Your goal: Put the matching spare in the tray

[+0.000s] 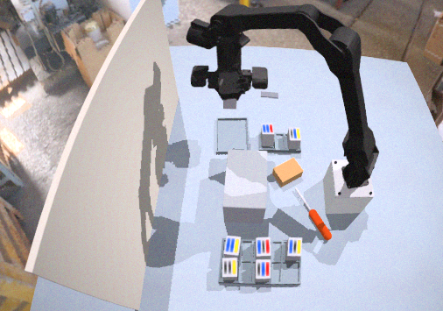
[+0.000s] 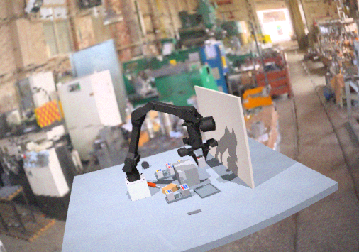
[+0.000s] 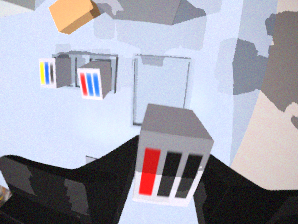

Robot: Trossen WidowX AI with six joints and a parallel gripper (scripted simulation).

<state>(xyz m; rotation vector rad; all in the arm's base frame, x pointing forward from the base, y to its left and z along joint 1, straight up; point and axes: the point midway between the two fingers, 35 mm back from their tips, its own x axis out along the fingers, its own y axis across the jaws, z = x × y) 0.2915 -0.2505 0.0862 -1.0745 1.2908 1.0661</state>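
My gripper tip is 150 mm above the dark grey tray. The rest, counted from my gripper tip: rack: 150 mm below, 140 mm behind, 50 mm to the left; grey spare block: 20 mm above; mounted unit: 220 mm to the left, 100 mm below, 10 mm behind.
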